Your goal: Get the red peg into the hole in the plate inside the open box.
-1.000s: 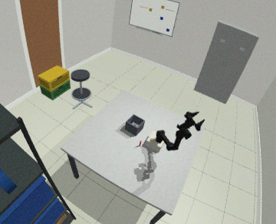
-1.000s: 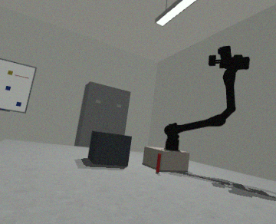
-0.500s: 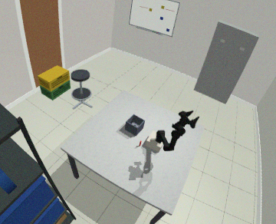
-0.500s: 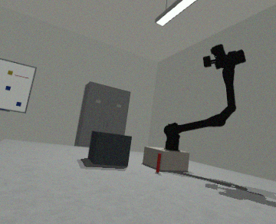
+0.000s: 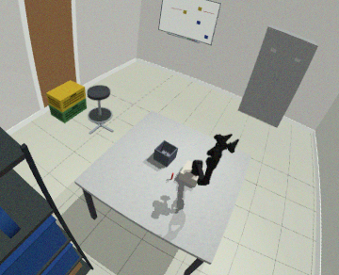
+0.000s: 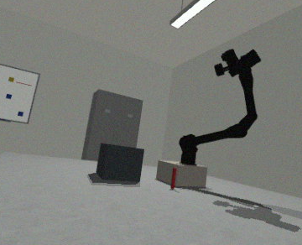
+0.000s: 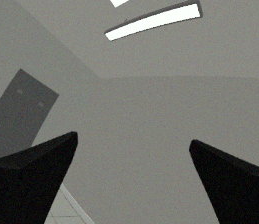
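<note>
Right now the red peg is 34 cm ahead of my gripper tip, 9 cm to the left of it and 64 cm below it. Round my gripper tip: grey plate 53 cm ahead, 8 cm to the right, 63 cm below.
</note>
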